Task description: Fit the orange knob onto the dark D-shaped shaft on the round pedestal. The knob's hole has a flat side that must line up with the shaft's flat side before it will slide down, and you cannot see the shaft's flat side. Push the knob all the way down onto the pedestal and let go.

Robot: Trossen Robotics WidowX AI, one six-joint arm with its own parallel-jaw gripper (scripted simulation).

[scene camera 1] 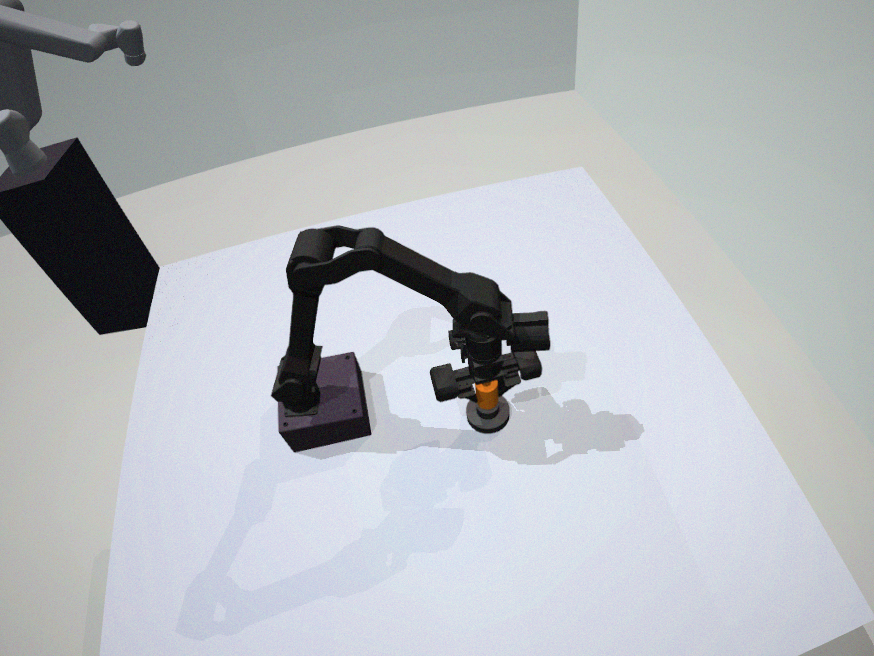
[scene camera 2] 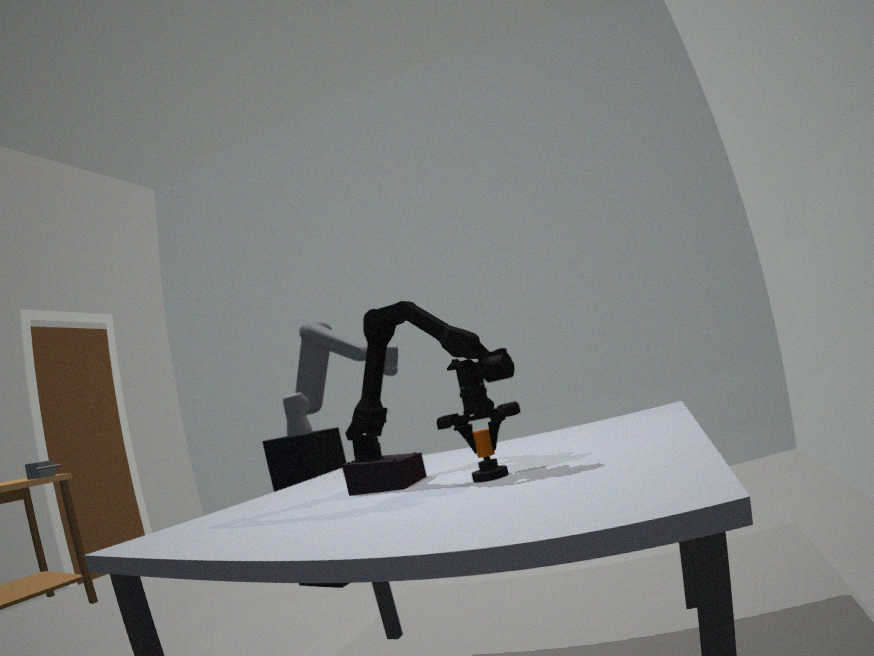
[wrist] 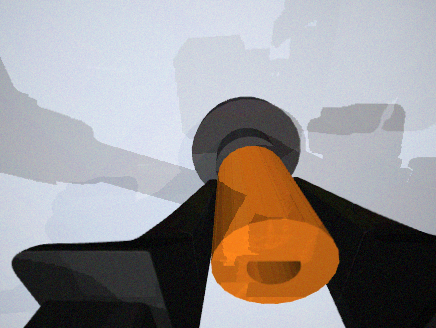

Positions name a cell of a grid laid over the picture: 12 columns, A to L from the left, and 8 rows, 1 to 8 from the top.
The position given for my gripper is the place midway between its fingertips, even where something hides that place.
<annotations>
My gripper shows in scene camera 1 (G5), in scene camera 2 (G6) and in the wrist view (G5).
</annotations>
